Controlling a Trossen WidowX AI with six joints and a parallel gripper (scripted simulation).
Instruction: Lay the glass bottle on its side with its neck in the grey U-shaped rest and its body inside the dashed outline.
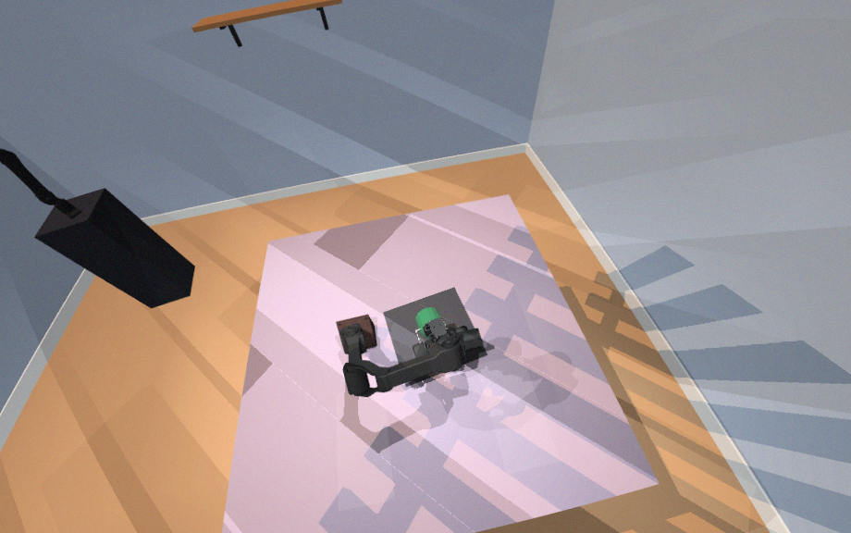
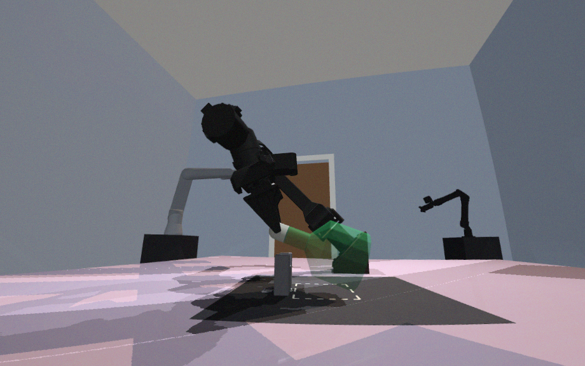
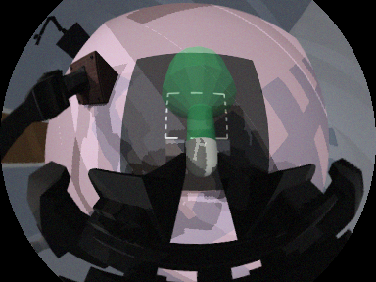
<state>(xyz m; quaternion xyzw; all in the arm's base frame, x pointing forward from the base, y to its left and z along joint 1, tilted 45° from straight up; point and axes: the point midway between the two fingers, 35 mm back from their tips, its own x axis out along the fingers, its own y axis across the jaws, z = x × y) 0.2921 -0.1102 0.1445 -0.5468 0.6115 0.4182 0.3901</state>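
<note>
My gripper tip is 5 cm to the right of the green glass bottle and 1 cm above it. From my gripper tip the other things lie so: dark mat 9 cm to the left, 9 cm below.
</note>
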